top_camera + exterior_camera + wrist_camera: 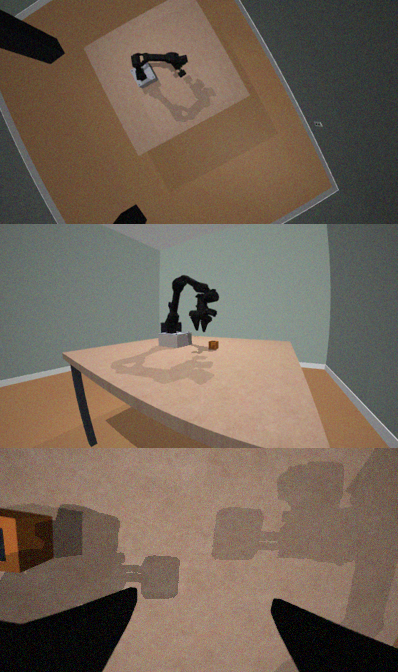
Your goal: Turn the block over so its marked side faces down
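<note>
The block is 18 cm to the left of my gripper tip, 9 cm below it and 1 cm ahead of it.
</note>
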